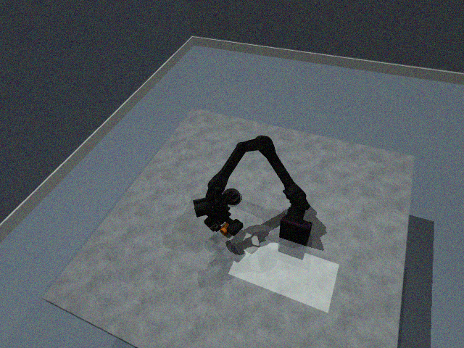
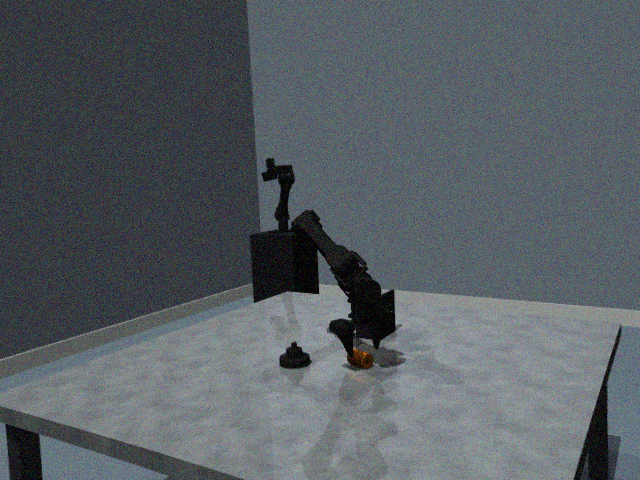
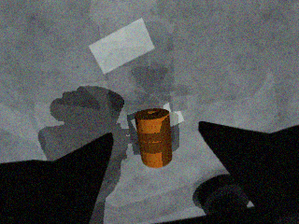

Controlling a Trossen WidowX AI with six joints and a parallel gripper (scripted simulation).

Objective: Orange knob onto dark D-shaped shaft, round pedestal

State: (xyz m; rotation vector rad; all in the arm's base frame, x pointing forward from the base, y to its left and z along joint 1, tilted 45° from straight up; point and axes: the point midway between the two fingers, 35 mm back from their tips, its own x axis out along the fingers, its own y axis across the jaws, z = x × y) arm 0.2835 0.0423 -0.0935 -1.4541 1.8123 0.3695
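The orange knob is 20 mm to the right of my gripper tip, 20 mm below it and 10 mm behind it. Also, from my gripper tip: round pedestal: 190 mm to the right, 40 mm ahead, 10 mm below.
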